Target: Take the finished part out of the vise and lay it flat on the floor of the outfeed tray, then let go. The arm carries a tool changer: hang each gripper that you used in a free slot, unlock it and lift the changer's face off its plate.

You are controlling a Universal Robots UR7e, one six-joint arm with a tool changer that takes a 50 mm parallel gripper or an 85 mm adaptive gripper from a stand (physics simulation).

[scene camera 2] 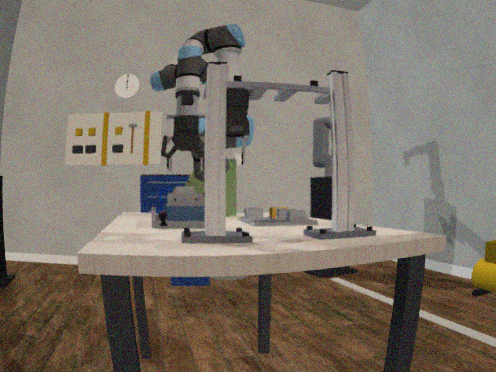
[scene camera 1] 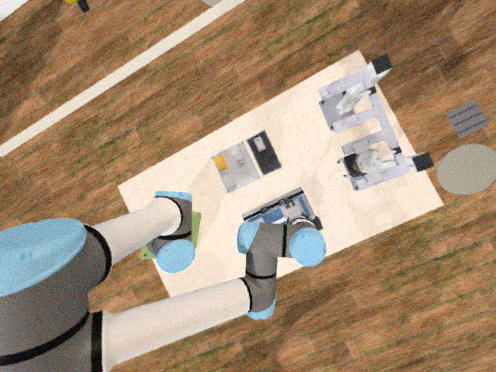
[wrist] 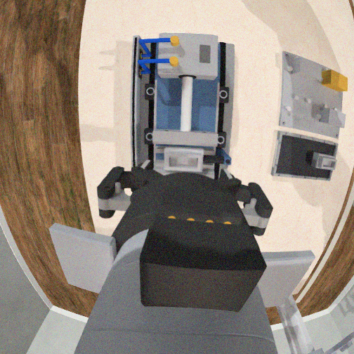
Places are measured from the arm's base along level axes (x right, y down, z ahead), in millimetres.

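Where they show: hand, its tool point: point(scene camera 2: 186, 111).
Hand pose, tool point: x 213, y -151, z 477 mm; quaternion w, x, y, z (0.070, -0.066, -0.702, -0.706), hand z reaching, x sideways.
Each offset is from my tool point to the top centre of the thing.
The finished part point(wrist: 184, 159), a light grey block with a rectangular pocket, sits in the blue and grey vise {dz -70, dx -2, dy +238 mm} point(wrist: 187, 138) point(scene camera 2: 185, 213), against the movable jaw. The far jaw side is hidden by my gripper. My adaptive gripper point(wrist: 186, 172) point(scene camera 2: 184, 167) is open and empty, pointing down above the vise, with its fingers either side of the part's end of the vise. In scene camera 1 the wrist hides it. The dark-floored outfeed tray point(wrist: 295, 155) point(scene camera 1: 272, 156) holds another pocketed grey block {dz +41, dx -337, dy +297 mm} point(wrist: 325, 161) point(scene camera 1: 259, 143) near one side.
A grey plate {dz -110, dx -313, dy +329 mm} point(wrist: 305, 112) point(scene camera 1: 240, 175) with pins and an orange block {dz -154, dx -365, dy +294 mm} point(wrist: 334, 80) point(scene camera 1: 220, 162) adjoins the tray. The tool stand point(scene camera 2: 216, 150) point(scene camera 1: 385, 117) rises at the table's far end; a dark parallel gripper hangs in it behind a post. A green panel point(scene camera 2: 231, 190) stands behind.
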